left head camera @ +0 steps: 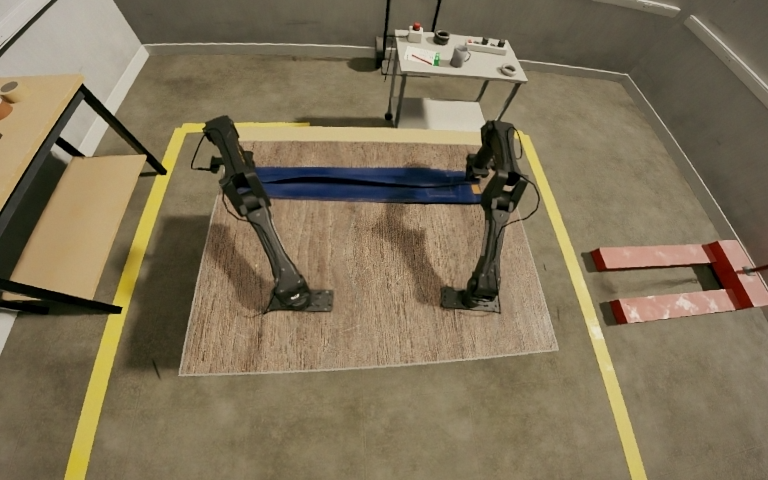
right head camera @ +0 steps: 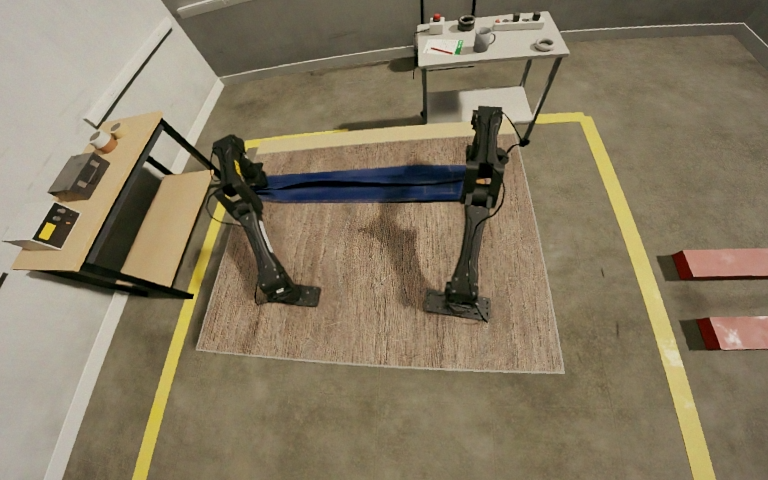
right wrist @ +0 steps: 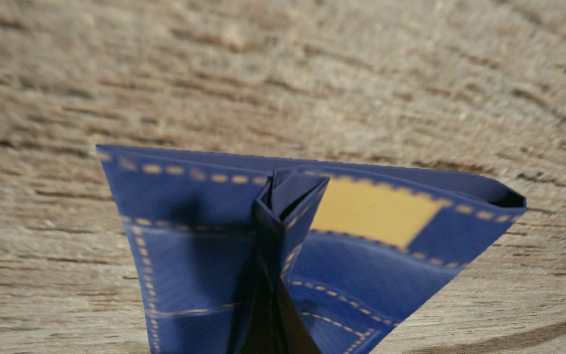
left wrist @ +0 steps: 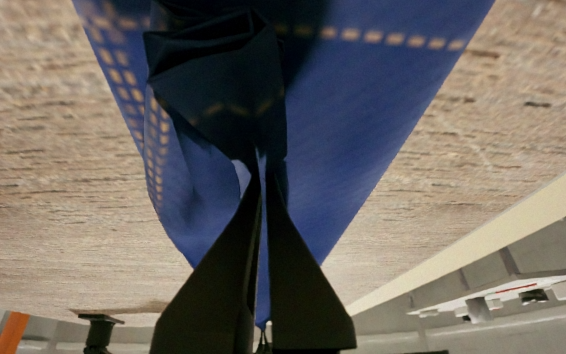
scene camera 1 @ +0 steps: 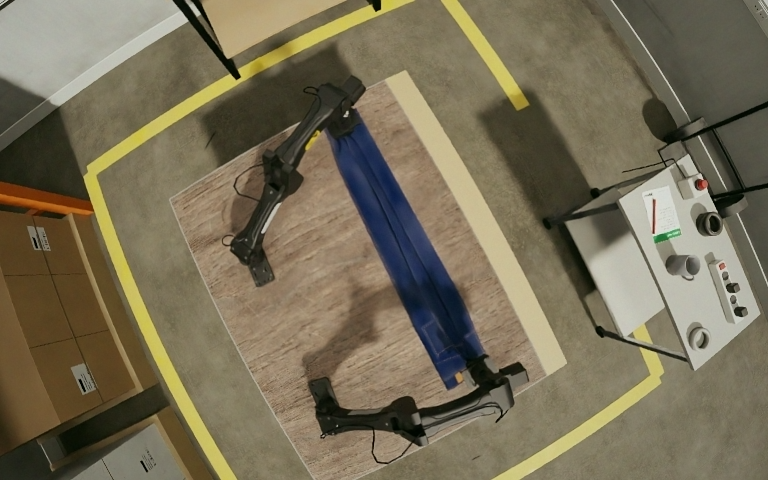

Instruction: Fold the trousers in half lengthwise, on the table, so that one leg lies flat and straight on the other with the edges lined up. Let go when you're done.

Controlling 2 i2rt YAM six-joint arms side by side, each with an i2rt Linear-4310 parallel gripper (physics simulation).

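The blue trousers (left head camera: 351,192) (right head camera: 362,192) (scene camera 1: 390,249) lie as one long narrow strip across the wooden table top, with a dark lengthwise crease or gap along the middle. The waist, with a yellow patch, is at the right arm; the leg ends are at the left arm. My left gripper (scene camera 1: 343,129) (left wrist: 264,176) is shut on bunched leg-end cloth, with a stitched hem beneath it. My right gripper (scene camera 1: 478,365) (right wrist: 267,279) is shut on a pinched fold near the waistband. In the right wrist view the waistband stands slightly open at its right end. The lower leg's alignment is partly hidden.
A pale strip (left head camera: 362,134) (scene camera 1: 481,226) runs along the table's far edge. A white cart (left head camera: 407,67) (scene camera 1: 640,226) with a mug (left head camera: 459,55) stands beyond it. A wooden bench (left head camera: 50,113) (right head camera: 135,135) is at the left and a red pallet fork (left head camera: 656,257) at the right.
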